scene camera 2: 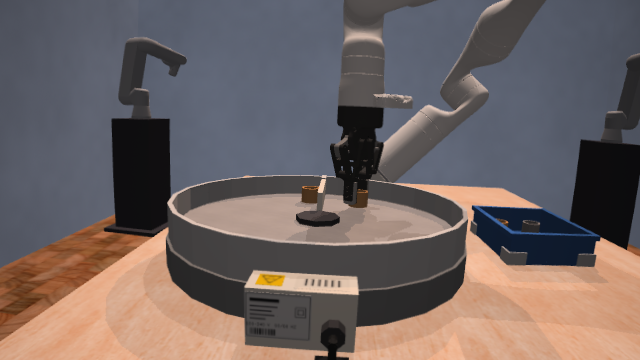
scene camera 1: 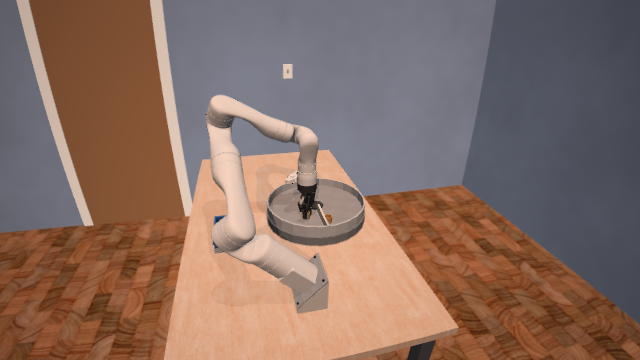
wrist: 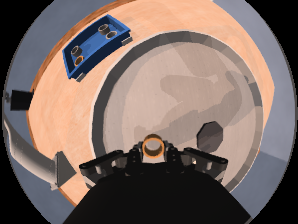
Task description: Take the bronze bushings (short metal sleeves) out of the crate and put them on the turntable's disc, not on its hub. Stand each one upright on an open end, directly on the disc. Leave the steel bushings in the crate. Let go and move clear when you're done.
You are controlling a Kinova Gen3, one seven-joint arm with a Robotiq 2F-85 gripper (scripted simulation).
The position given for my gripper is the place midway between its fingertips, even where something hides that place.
In view: my gripper (scene camera 2: pixel 355 202) and a blue crate (scene camera 2: pixel 575 247).
My gripper also shows in the wrist view (wrist: pixel 153 146). The blue crate also shows in the wrist view (wrist: pixel 89 39).
